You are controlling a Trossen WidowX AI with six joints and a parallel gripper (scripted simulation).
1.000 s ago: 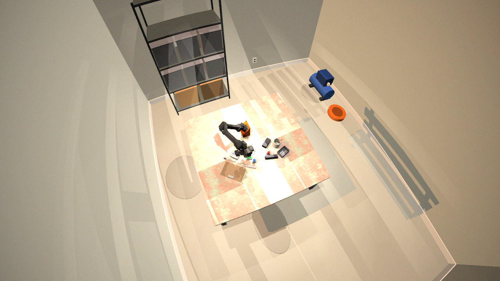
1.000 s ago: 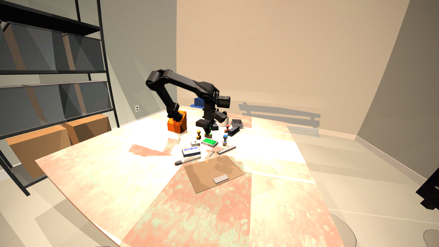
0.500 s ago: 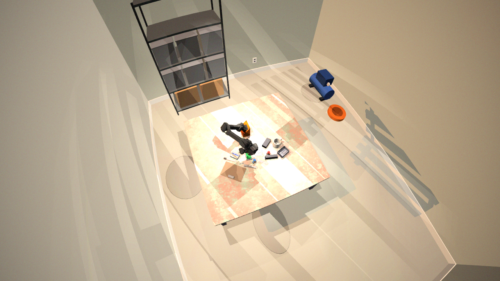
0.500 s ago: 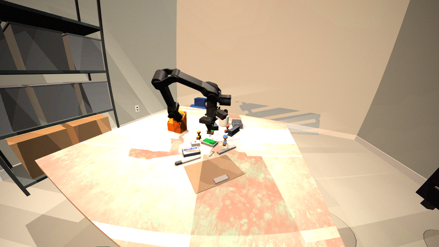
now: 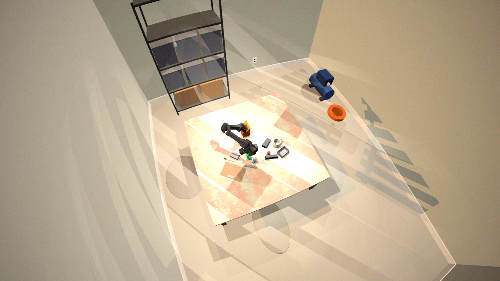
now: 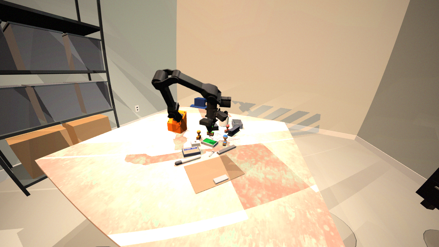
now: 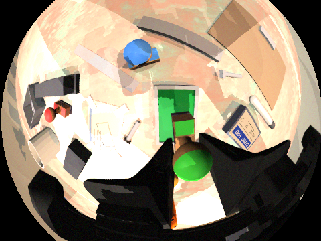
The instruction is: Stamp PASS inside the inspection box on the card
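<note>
Right now the green ink pad is 8 cm below my gripper tip. Round my gripper tip: green-knobbed stamp (right at my gripper tip); then blue-knobbed stamp (8 cm ahead, 6 cm below, 4 cm to the left); then grey bar (12 cm ahead, 7 cm below, 2 cm to the right).
</note>
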